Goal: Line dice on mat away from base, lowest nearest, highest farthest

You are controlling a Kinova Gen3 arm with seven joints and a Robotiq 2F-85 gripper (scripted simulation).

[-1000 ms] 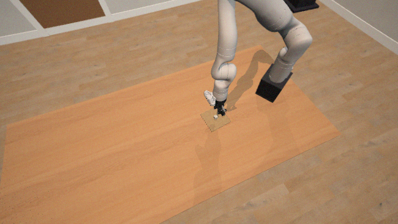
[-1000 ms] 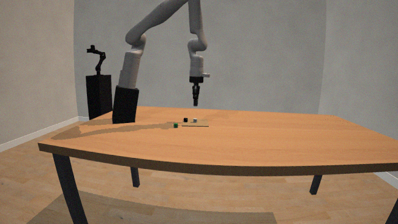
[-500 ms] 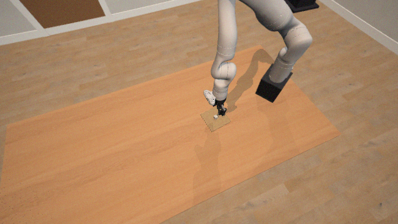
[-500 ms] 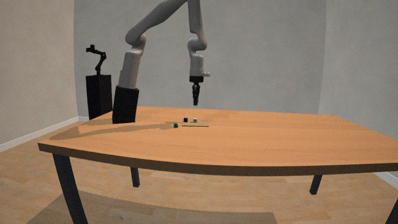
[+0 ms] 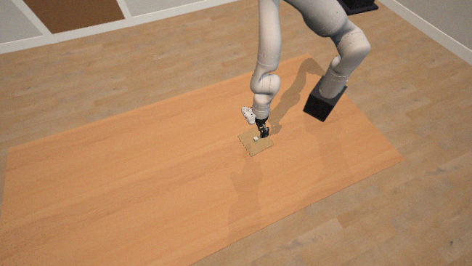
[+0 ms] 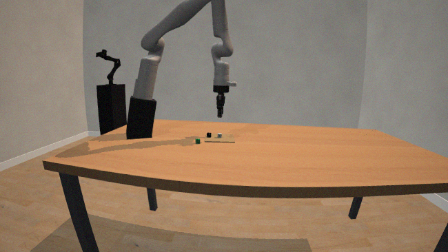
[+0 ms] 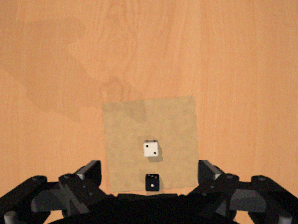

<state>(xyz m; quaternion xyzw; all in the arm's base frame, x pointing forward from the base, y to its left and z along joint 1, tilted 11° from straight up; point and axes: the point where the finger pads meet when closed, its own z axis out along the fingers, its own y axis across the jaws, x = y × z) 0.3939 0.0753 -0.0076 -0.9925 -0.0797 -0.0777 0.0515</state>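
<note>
My hand is 70 mm past the green die, 110 mm to the left of it and 110 mm above it. Round my hand: white die: 100 mm below; black die: 50 mm behind, 10 mm to the right, 100 mm below; tan mat: 120 mm below.
</note>
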